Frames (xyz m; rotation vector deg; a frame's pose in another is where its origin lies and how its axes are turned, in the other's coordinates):
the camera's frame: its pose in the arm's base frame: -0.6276 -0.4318 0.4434 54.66 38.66 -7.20
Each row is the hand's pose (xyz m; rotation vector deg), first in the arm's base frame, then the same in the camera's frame.
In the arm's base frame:
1: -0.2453 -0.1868 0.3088 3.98 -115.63 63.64
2: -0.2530 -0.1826 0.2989 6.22 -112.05 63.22
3: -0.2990 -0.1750 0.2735 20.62 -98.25 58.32
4: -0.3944 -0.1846 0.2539 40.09 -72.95 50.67
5: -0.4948 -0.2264 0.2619 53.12 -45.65 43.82
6: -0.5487 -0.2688 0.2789 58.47 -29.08 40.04
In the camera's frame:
1: 0.4267 0.1955 -0.0634 -43.57 -102.66 130.93
2: 0.4271 0.1880 -0.0743 -42.70 -99.52 128.64
3: 0.4070 0.1567 -0.1122 -32.03 -87.98 117.85
4: 0.3412 0.1004 -0.1577 -18.21 -67.48 99.81
5: 0.2494 0.0428 -0.1695 -9.60 -46.31 81.72
6: 0.1889 0.0092 -0.1552 -6.04 -33.75 71.11

